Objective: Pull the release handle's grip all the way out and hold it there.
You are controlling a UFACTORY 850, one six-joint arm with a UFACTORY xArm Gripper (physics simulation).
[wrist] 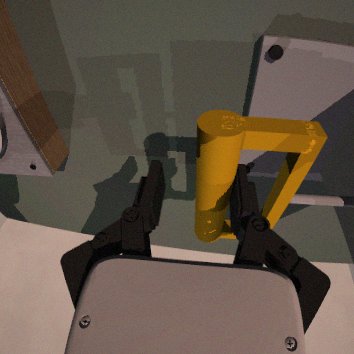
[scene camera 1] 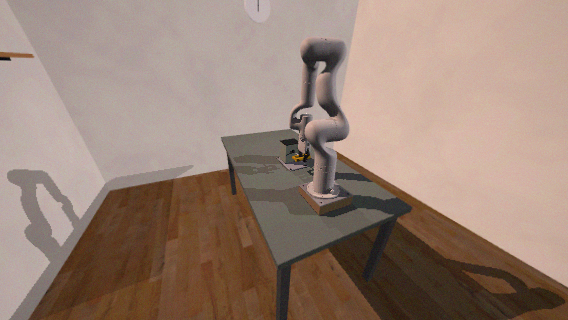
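Observation:
The release handle's yellow grip (scene camera 1: 298,158) (wrist: 212,190) is a thick round bar joined by side arms into an open loop. My gripper (scene camera 1: 304,157) (wrist: 196,174) is open around the round bar. In the wrist view the right finger is inside the loop, close against the bar. A wide gap shows between the left finger and the bar. Whether the right finger touches the bar cannot be told. The grip's mounting box (scene camera 1: 291,150) stands behind it on a light base plate (scene camera 1: 290,166) (wrist: 295,75). How far out the grip stands is hard to tell.
The grey-green table (scene camera 1: 285,240) carries the handle fixture and my arm's wood-edged base (scene camera 1: 320,206) (wrist: 42,120). The base is at the left edge of the wrist view. A dark bolt head (wrist: 275,52) sits at the plate's corner. A light rod (wrist: 315,200) lies right of the grip.

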